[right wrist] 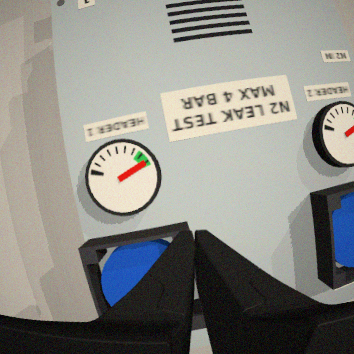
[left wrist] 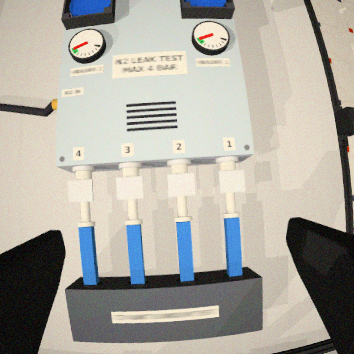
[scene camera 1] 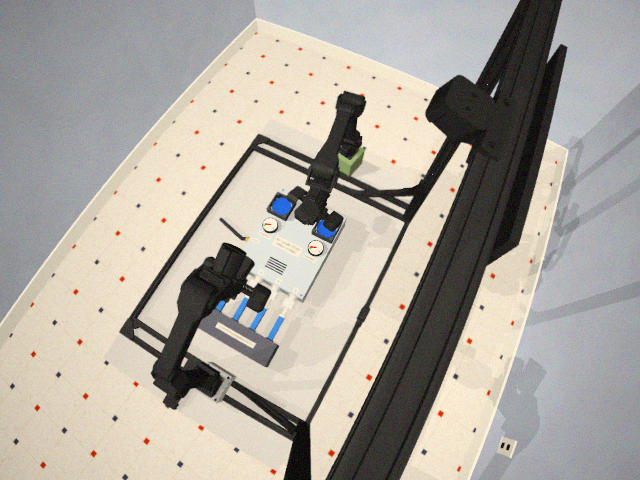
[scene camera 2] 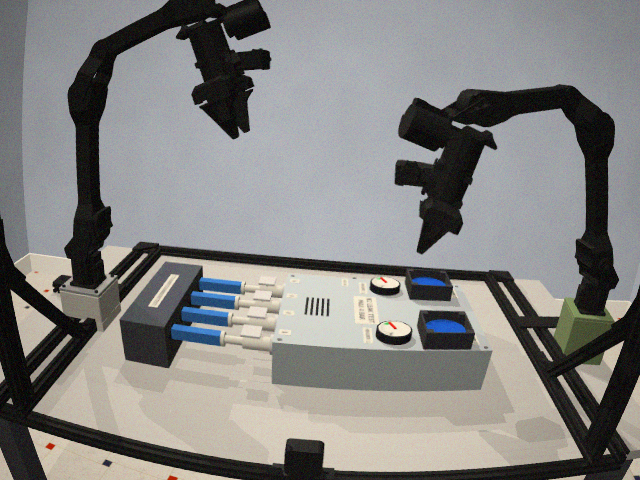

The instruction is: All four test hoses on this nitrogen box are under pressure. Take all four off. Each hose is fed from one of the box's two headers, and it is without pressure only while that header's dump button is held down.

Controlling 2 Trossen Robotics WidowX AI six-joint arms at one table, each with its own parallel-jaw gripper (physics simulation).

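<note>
Present in the scene: a grey nitrogen box (scene camera 2: 333, 333), (right wrist: 236, 116), (left wrist: 144, 91), (scene camera 1: 283, 259); a blue dump button (right wrist: 125, 266); a blue hose (scene camera 2: 179, 332), a blue hose (left wrist: 183, 232), a blue hose (left wrist: 133, 231) and a blue hose (left wrist: 86, 233). My right gripper (scene camera 2: 419, 252), (right wrist: 192, 241), (scene camera 1: 309, 223) is shut and empty. My left gripper (scene camera 2: 241, 135), (left wrist: 176, 238), (scene camera 1: 246, 280) is open and holds nothing.
</note>
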